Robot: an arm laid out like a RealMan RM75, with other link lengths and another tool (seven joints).
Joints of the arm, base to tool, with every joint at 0 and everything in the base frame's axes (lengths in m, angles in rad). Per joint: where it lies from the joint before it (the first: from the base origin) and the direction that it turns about. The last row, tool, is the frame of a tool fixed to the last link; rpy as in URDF.
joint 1: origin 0 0 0.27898 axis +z
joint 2: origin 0 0 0 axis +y
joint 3: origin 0 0 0.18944 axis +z
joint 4: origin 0 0 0 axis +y
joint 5: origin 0 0 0.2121 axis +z
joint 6: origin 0 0 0 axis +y
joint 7: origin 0 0 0.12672 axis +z
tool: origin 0.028 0.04 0.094 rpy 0.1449 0 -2.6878
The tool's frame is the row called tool.
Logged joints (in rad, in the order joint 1, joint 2, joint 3, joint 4, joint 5, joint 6, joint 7), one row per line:
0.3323, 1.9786, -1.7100, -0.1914, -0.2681, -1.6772, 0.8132
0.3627, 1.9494, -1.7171, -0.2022, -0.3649, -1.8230, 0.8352
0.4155, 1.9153, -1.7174, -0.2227, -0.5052, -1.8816, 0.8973
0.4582, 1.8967, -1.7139, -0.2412, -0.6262, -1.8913, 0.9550
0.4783, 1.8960, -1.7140, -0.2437, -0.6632, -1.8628, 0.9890
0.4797, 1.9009, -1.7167, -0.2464, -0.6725, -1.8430, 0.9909
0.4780, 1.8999, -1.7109, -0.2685, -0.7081, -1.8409, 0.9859
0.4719, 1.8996, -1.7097, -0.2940, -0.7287, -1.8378, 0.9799
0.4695, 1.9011, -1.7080, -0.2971, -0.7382, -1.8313, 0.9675
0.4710, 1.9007, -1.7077, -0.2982, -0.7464, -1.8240, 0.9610
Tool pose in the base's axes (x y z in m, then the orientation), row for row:
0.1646, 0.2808, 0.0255, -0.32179, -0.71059, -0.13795, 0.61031
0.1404, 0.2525, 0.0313, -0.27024, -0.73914, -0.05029, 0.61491
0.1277, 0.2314, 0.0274, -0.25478, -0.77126, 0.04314, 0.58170
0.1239, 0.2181, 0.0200, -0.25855, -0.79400, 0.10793, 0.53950
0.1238, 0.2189, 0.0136, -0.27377, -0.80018, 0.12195, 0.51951
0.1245, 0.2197, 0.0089, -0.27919, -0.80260, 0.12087, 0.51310
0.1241, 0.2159, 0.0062, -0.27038, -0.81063, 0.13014, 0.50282
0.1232, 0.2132, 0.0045, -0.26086, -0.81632, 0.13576, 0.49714
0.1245, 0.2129, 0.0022, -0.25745, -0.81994, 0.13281, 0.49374
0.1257, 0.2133, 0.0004, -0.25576, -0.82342, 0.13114, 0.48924
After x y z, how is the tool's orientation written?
As a quaternion, x y z w.
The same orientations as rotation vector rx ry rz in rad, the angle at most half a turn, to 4 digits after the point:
-0.7428, -1.6404, -0.3185
-0.6227, -1.7031, -0.1159
-0.5951, -1.8015, 0.1008
-0.6147, -1.8878, 0.2566
-0.6565, -1.9189, 0.2924
-0.6714, -1.9300, 0.2907
-0.6531, -1.9580, 0.3143
-0.6317, -1.9766, 0.3287
-0.6243, -1.9884, 0.3221
-0.6215, -2.0008, 0.3186

